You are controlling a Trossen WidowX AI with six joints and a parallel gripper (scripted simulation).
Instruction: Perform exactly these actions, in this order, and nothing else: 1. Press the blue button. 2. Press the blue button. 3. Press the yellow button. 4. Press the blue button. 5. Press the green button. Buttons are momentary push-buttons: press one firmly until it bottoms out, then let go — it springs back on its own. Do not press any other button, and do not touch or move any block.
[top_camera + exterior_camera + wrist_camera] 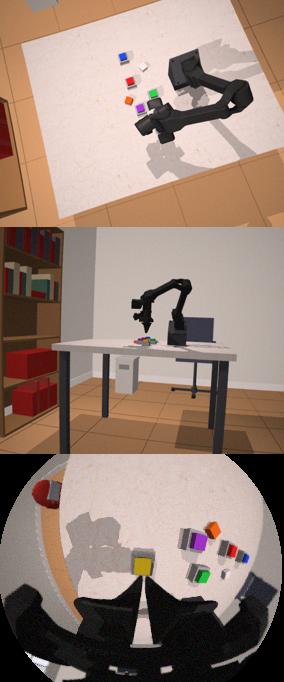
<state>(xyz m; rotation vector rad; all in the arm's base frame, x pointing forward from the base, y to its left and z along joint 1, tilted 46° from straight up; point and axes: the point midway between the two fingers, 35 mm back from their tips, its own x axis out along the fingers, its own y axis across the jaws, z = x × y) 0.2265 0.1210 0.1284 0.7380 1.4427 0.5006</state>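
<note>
My gripper tip is 5 cm above the yellow button. The rest, counted from my gripper tip: orange block: 19 cm to the right, 8 cm ahead, 7 cm below; then purple button: 12 cm to the right, 5 cm below, 5 cm ahead; then green button: 16 cm to the right, 5 cm below, 4 cm behind.
</note>
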